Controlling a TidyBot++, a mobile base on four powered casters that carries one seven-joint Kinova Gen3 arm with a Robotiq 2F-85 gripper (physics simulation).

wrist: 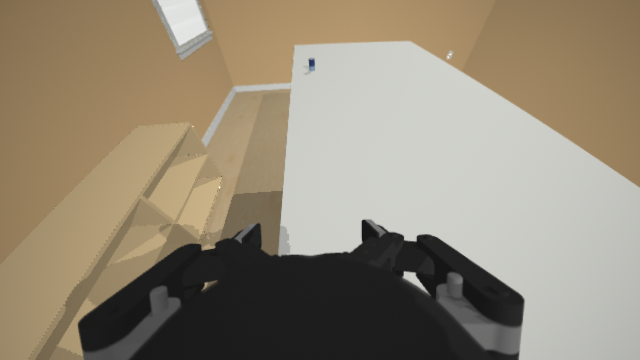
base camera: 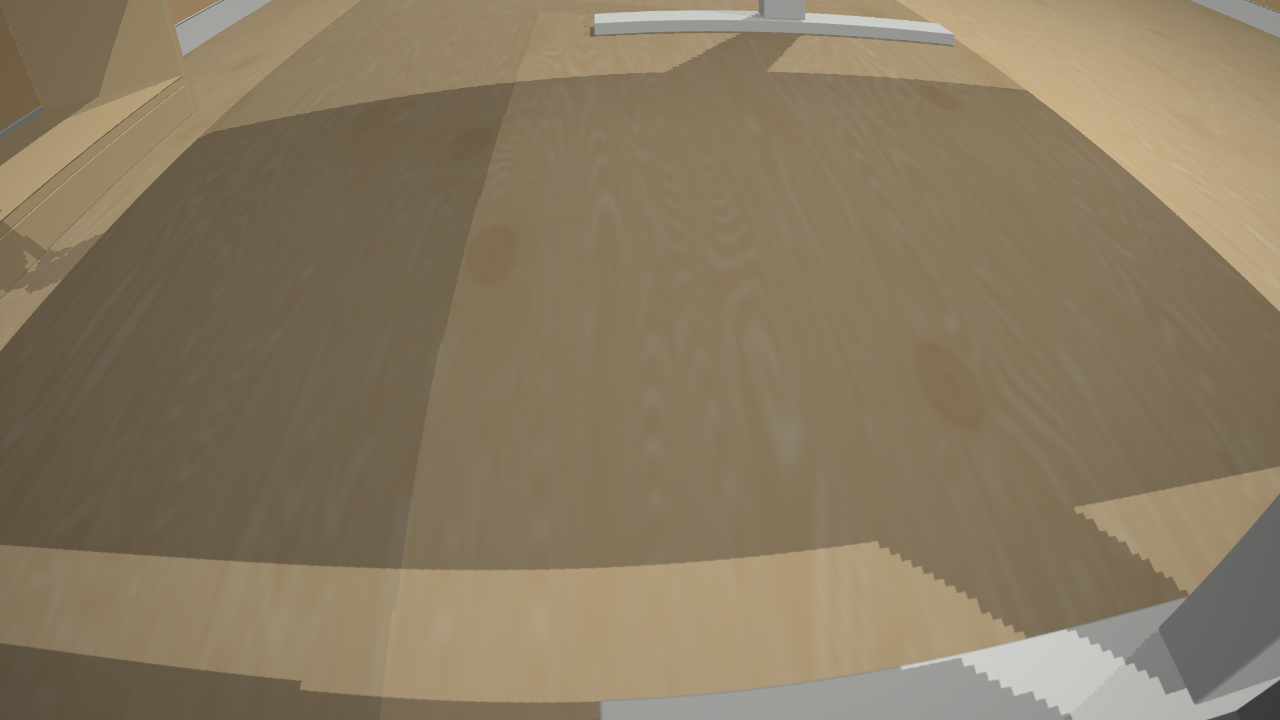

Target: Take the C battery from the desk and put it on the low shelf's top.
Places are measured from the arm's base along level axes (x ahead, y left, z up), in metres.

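Pixels of known places: gripper, fingertip midpoint: (wrist: 311,232).
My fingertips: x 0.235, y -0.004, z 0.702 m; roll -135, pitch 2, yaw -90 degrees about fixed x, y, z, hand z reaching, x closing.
Observation:
Ahead of a thing's pixels: the offset from my fingertips to its top centre. "spot": to the spot under its first point. Level surfaces: height alone.
The C battery @[dy -0.015, dx +0.864, dz -0.098 m] (wrist: 311,64), small and blue with a lighter lower part, stands near the far left corner of the white desk @[dz -0.148 m] (wrist: 425,150) in the wrist view. The low wooden shelf @[dz -0.488 m] (wrist: 120,165) is at the left in the wrist view, its flat top running along the wall; part of it also shows at the left edge of the base camera view (base camera: 107,143). My gripper (wrist: 311,232) is open with nothing between its fingers, at the near end of the desk, far from the battery.
A desk foot @[spot: dy -0.265, dx +1.172, dz -1.085 m] (base camera: 769,26) with its post stands on the wooden floor at the top of the base camera view. A grey desk part @[spot: dy -0.281, dx -0.028, dz -1.018 m] (base camera: 1226,608) shows at the lower right there. A strip of floor @[dz -1.099 m] (wrist: 255,150) runs between shelf and desk. A window (wrist: 184,22) is in the left wall.

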